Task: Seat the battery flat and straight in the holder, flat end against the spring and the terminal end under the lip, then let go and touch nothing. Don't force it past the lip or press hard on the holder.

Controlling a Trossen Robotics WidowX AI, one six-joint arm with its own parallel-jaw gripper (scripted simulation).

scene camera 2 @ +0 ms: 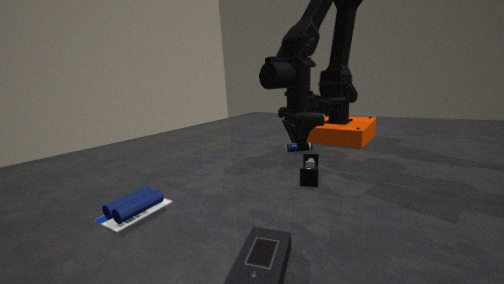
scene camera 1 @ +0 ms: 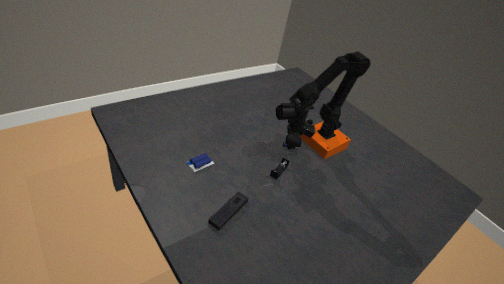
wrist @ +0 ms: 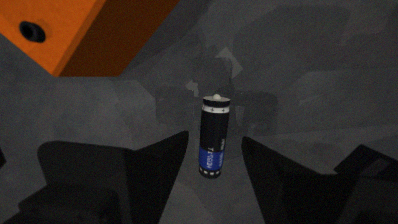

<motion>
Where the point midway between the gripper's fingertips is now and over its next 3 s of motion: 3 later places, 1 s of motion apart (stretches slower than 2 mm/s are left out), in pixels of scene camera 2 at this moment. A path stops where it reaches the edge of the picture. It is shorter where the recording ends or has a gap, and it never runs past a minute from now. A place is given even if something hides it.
The gripper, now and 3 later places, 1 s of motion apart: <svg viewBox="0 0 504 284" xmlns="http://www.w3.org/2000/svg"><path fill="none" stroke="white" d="M298 148L298 132L298 129L309 137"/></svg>
</motion>
